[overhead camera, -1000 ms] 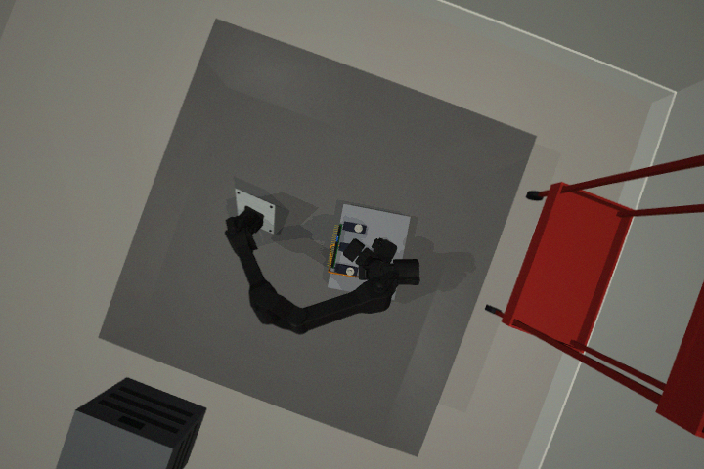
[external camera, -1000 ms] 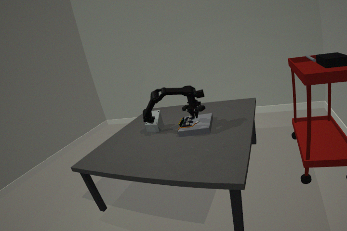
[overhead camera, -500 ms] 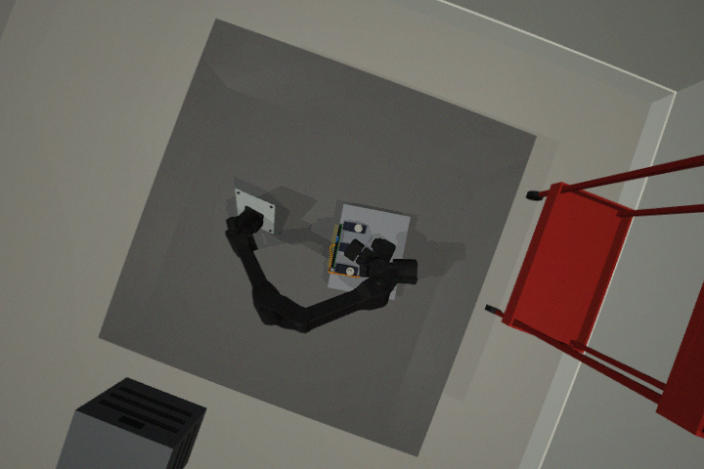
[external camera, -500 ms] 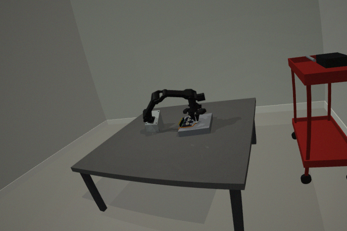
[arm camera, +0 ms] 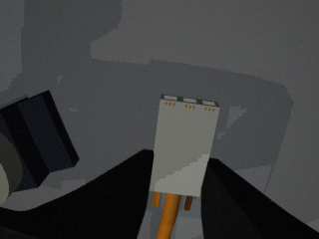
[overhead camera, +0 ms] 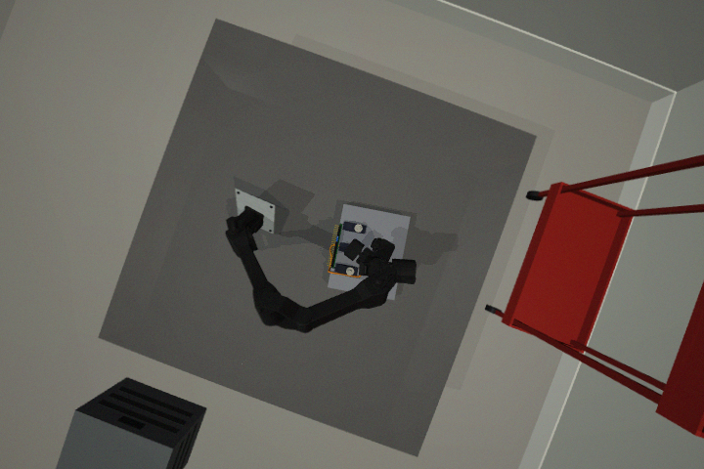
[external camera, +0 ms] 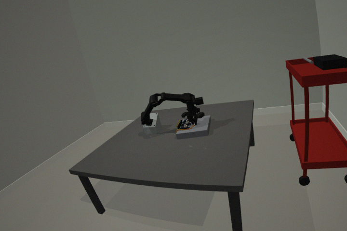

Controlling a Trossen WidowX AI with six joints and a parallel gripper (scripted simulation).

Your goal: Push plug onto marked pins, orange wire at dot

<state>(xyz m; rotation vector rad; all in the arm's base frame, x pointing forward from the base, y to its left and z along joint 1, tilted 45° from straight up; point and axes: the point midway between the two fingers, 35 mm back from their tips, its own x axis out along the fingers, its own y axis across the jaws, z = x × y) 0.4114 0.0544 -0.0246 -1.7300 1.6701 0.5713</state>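
My gripper tip is now 3 cm to the right of the grey printed holder, 3 cm above it and 2 cm short of it. Round my gripper tip: blue band (14 cm behind, 2 cm above, 1 cm to the left).
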